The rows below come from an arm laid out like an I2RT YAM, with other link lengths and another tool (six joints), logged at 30 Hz.
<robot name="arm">
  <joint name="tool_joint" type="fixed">
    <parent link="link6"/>
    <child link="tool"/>
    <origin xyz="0.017 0.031 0.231" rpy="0 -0.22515 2.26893"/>
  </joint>
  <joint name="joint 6" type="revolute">
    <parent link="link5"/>
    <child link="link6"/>
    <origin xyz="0.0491 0 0.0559" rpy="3.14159 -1.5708 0"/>
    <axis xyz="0 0 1"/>
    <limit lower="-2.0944" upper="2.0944"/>
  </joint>
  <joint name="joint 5" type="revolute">
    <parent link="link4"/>
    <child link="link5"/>
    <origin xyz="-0.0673 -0.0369 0.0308" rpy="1.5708 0 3.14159"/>
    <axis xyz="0 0 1"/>
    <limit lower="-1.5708" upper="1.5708"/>
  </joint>
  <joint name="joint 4" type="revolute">
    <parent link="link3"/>
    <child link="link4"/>
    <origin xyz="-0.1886 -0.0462 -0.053"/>
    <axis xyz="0 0 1"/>
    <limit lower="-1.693" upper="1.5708"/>
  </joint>
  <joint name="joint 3" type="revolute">
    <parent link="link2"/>
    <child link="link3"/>
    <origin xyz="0.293 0 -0.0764" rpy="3.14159 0 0"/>
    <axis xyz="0 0 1"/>
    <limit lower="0" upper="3.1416"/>
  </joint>
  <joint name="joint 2" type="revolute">
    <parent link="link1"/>
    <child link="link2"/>
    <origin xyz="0.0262 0.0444 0.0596" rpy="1.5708 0 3.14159"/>
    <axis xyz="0 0 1"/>
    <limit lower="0" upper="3.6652"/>
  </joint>
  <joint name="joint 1" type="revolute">
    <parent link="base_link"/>
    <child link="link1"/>
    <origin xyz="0 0 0.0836"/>
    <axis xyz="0 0 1"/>
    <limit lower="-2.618" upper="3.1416"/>
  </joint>
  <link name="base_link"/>
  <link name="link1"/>
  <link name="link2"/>
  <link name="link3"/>
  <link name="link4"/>
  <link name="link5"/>
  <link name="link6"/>
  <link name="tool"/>
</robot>
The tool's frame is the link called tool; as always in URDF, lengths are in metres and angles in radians.
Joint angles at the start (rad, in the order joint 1, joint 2, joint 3, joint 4, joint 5, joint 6): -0.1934 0.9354 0.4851 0.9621 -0.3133 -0.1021
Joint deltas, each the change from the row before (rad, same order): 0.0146 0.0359 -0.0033 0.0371 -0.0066 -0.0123; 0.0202 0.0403 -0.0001 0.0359 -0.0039 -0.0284; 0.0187 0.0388 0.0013 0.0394 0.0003 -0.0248; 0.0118 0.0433 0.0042 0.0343 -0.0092 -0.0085; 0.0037 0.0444 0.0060 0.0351 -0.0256 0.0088; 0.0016 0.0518 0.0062 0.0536 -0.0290 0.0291; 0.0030 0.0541 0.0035 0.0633 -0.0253 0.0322; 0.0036 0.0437 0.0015 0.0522 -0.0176 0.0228; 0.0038 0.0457 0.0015 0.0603 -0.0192 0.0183; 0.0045 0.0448 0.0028 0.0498 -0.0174 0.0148; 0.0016 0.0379 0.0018 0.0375 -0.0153 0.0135
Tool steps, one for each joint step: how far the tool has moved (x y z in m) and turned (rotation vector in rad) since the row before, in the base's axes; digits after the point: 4 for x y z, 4 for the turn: 0.0063 0.0055 -0.0026 -0.0135 0.0008 0.0146; 0.0076 0.0064 -0.0033 -0.0258 -0.0001 0.0105; 0.0067 0.0053 -0.0010 -0.0216 -0.0066 0.0070; 0.0079 0.0056 -0.0032 -0.0111 0.0036 0.0160; 0.0069 0.0073 -0.0035 -0.0042 0.0069 0.0301; 0.0063 0.0078 -0.0009 0.0100 0.0014 0.0401; 0.0057 0.0074 -0.0005 0.0133 -0.0018 0.0396; 0.0045 0.0056 -0.0011 0.0090 -0.0018 0.0293; 0.0037 0.0061 -0.0003 0.0034 -0.0088 0.0288; 0.0046 0.0057 -0.0028 0.0021 -0.0015 0.0263; 0.0044 0.0040 -0.0042 0.0027 0.0045 0.0209
